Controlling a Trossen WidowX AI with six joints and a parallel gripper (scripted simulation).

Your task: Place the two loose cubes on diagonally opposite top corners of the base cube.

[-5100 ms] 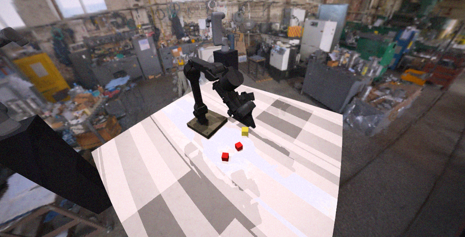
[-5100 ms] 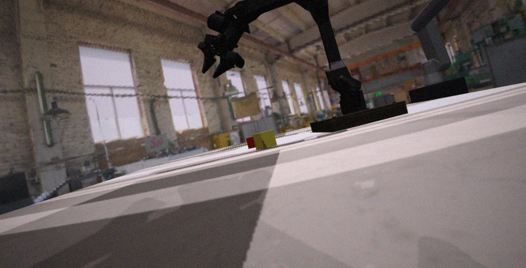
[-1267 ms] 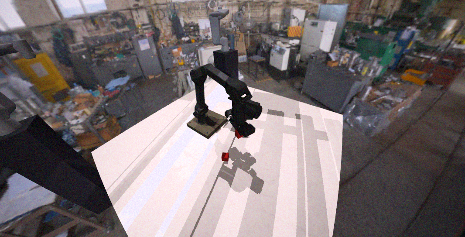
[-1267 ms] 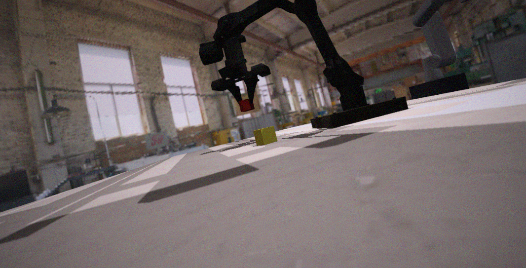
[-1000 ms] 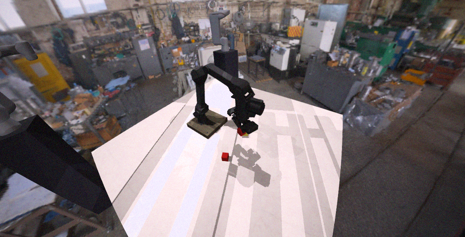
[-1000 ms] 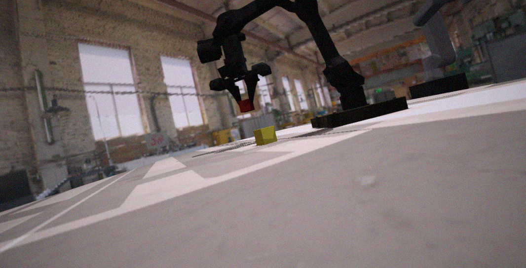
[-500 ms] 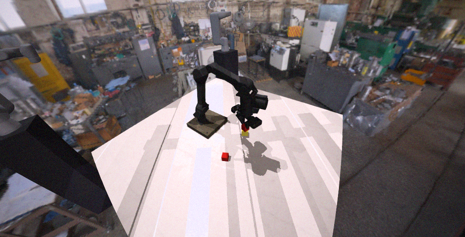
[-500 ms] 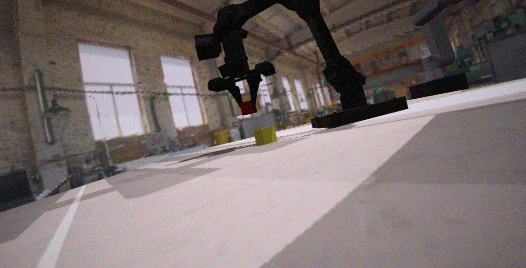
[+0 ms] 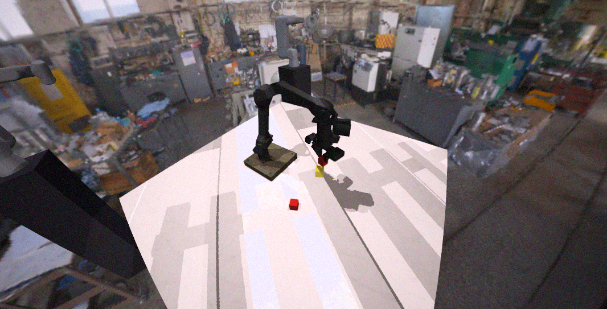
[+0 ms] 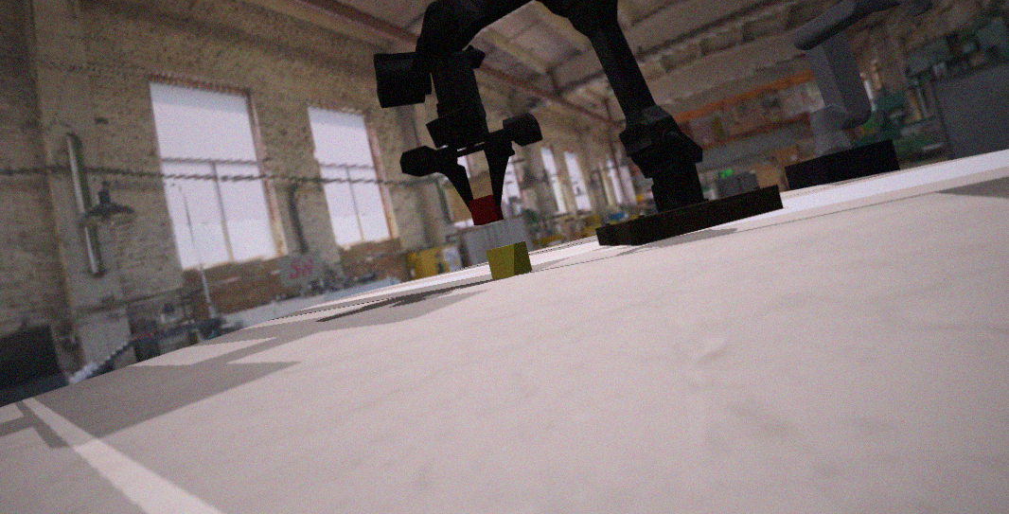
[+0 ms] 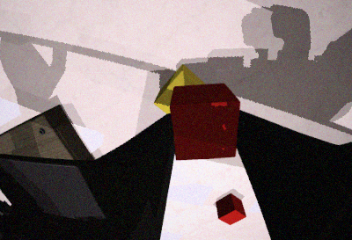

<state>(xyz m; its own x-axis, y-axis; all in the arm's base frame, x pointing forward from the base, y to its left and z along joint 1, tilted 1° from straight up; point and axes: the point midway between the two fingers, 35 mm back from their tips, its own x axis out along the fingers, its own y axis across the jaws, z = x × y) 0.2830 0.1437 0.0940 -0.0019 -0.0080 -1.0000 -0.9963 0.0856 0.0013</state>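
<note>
Now: gripper tip 70 mm above the yellow cube, 10 mm to the left of it and 10 mm past it.
</note>
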